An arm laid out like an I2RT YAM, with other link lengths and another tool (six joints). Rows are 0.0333 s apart.
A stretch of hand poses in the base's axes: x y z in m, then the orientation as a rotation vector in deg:
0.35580 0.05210 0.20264 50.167 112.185 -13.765
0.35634 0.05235 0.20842 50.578 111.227 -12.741
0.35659 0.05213 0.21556 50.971 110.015 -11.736
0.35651 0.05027 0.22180 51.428 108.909 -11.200
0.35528 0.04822 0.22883 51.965 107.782 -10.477
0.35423 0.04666 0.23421 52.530 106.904 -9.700
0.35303 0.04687 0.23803 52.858 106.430 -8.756
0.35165 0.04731 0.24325 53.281 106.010 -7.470
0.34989 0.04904 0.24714 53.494 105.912 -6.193
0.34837 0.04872 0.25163 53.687 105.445 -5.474
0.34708 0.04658 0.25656 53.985 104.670 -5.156
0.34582 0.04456 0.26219 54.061 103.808 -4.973
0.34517 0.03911 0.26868 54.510 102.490 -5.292
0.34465 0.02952 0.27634 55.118 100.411 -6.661
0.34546 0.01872 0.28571 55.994 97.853 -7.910
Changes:
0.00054 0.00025 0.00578 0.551 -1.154 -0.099
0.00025 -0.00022 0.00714 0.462 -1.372 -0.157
-0.00008 -0.00186 0.00624 0.241 -1.099 -0.366
-0.00123 -0.00205 0.00703 0.398 -1.168 -0.351
-0.00105 -0.00156 0.00538 0.525 -0.958 -0.284
-0.00120 0.00021 0.00382 0.624 -0.698 0.052
-0.00138 0.00044 0.00522 0.907 -0.749 0.148
-0.00176 0.00173 0.00389 0.883 -0.494 0.374
-0.00152 -0.00032 0.00449 0.428 -0.624 0.042
-0.00129 -0.00214 0.00493 0.156 -0.733 -0.291
-0.00126 -0.00202 0.00563 -0.070 -0.806 -0.233
-0.00065 -0.00545 0.00649 -0.291 -0.954 -0.835
-0.00052 -0.00959 0.00766 -1.042 -1.204 -1.651
0.00081 -0.01080 0.00937 -0.934 -1.594 -1.936

